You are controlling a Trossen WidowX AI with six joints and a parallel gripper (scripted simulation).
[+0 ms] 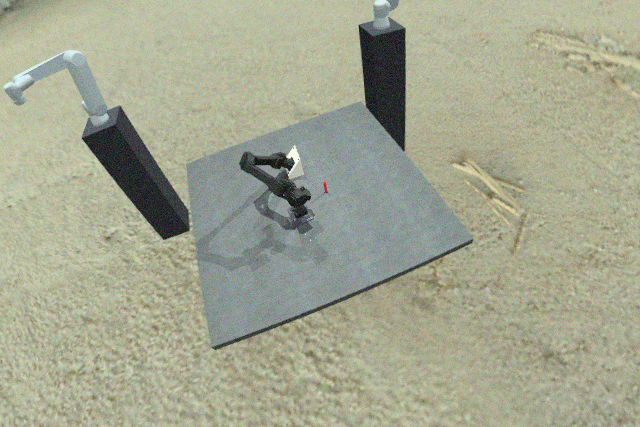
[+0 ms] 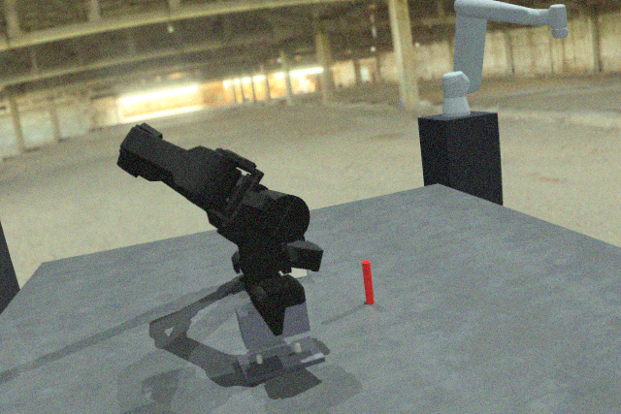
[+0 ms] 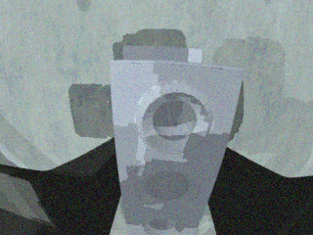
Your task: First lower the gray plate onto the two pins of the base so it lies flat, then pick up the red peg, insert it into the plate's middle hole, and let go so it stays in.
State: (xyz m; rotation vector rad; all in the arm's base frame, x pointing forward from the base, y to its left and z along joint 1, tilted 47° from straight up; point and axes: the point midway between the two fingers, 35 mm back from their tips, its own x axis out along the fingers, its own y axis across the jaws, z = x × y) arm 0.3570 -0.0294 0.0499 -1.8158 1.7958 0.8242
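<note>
My gripper tip is 5 cm above the base. The rest, counted from my gripper tip: gray plate: 3 cm above; then red peg: 19 cm to the left, 12 cm behind, 2 cm below.
</note>
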